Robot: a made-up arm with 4 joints.
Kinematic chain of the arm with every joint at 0, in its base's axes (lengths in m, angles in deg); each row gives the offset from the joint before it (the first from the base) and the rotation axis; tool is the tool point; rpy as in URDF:
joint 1: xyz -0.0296 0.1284 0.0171 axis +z
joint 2: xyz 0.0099 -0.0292 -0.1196 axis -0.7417 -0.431 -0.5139
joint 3: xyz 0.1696 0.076 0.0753 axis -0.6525 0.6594 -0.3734
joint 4: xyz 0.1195 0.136 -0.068 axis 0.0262 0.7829 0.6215
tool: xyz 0.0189 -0.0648 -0.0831 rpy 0 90 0
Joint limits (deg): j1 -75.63..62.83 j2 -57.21..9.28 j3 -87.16..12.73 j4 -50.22..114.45
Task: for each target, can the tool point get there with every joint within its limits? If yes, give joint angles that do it. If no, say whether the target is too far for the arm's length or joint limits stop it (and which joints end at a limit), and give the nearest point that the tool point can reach.
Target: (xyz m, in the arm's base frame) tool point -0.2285 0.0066 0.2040
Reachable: no: joint limits stop it (at a limit: joint 1, joint 2, joint 3) | nearest point -0.0810 0.3810 0.1277 | short by 0.410 m
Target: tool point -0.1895 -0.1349 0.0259
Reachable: no: joint limits stop it (at a limit: joint 1, joint 2, joint 3, joint 4) | nearest point 0.0839 -0.1762 -0.1731 | short by 0.341 m
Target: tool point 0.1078 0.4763 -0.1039
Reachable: yes | joints 38.62 -0.38 -27.80 22.17
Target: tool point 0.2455 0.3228 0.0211
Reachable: yes | joints -9.17 -24.69 -59.86 77.62
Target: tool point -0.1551 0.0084 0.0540
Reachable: no: joint limits stop it (at a limit: joint 1, joint 2, joint 3, joint 4) | nearest point 0.1735 -0.0270 0.1201 | short by 0.337 m
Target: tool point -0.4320 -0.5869 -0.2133
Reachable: no: too far | nearest point 0.0839 -0.1762 -0.1731 | short by 0.661 m
